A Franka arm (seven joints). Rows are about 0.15 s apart.
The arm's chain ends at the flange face. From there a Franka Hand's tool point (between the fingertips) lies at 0.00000 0.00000 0.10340 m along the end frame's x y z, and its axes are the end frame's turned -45 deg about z.
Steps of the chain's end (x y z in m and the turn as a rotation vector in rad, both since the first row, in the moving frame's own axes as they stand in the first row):
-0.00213 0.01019 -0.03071 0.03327 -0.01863 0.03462
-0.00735 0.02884 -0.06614 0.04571 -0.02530 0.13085
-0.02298 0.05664 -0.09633 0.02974 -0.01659 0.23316
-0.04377 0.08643 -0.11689 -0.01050 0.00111 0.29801
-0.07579 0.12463 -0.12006 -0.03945 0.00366 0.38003
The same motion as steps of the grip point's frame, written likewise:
-0.00758 0.00192 -0.03079 0.03670 0.01035 0.03462
-0.02376 0.01012 -0.06628 0.05021 0.01443 0.13085
-0.05495 0.02056 -0.09639 0.03276 0.00930 0.23316
-0.09287 0.03090 -0.11690 -0.00821 -0.00664 0.29801
-0.14486 0.03712 -0.12014 -0.03048 -0.02531 0.38003

